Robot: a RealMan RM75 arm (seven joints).
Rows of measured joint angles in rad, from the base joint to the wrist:
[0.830 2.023 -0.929 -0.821 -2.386 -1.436 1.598]
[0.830 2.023 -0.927 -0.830 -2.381 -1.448 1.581]
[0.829 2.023 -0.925 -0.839 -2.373 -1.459 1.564]
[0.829 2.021 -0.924 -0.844 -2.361 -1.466 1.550]
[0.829 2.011 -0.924 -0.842 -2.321 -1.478 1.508]
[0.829 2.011 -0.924 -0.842 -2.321 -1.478 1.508]
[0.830 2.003 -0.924 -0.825 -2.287 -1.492 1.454]
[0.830 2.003 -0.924 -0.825 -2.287 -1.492 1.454]
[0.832 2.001 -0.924 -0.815 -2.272 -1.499 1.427]
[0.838 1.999 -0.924 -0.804 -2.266 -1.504 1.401]
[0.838 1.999 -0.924 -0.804 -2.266 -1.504 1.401]
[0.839 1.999 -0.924 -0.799 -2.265 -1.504 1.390]
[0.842 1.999 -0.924 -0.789 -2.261 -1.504 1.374]
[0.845 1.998 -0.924 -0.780 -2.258 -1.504 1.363]
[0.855 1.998 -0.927 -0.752 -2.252 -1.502 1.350]
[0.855 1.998 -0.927 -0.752 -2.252 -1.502 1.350]
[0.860 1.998 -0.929 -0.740 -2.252 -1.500 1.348]
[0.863 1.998 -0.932 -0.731 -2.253 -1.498 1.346]
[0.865 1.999 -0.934 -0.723 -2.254 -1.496 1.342]
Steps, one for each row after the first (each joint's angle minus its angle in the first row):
[0.000 0.000 0.002 -0.009 0.005 -0.012 -0.017]
[-0.001 0.000 0.004 -0.018 0.013 -0.023 -0.034]
[-0.001 -0.002 0.005 -0.023 0.025 -0.030 -0.048]
[-0.001 -0.012 0.005 -0.021 0.065 -0.042 -0.090]
[-0.001 -0.012 0.005 -0.021 0.065 -0.042 -0.090]
[0.000 -0.020 0.005 -0.004 0.099 -0.056 -0.144]
[0.000 -0.020 0.005 -0.004 0.099 -0.056 -0.144]
[0.002 -0.022 0.005 0.006 0.114 -0.063 -0.171]
[0.008 -0.024 0.005 0.017 0.120 -0.068 -0.197]
[0.008 -0.024 0.005 0.017 0.120 -0.068 -0.197]
[0.009 -0.024 0.005 0.022 0.121 -0.068 -0.208]
[0.012 -0.024 0.005 0.032 0.125 -0.068 -0.224]
[0.015 -0.025 0.005 0.041 0.128 -0.068 -0.235]
[0.025 -0.025 0.002 0.069 0.134 -0.066 -0.248]
[0.025 -0.025 0.002 0.069 0.134 -0.066 -0.248]
[0.030 -0.025 0.000 0.081 0.134 -0.064 -0.250]
[0.033 -0.025 -0.003 0.090 0.133 -0.062 -0.252]
[0.035 -0.024 -0.005 0.098 0.132 -0.060 -0.256]

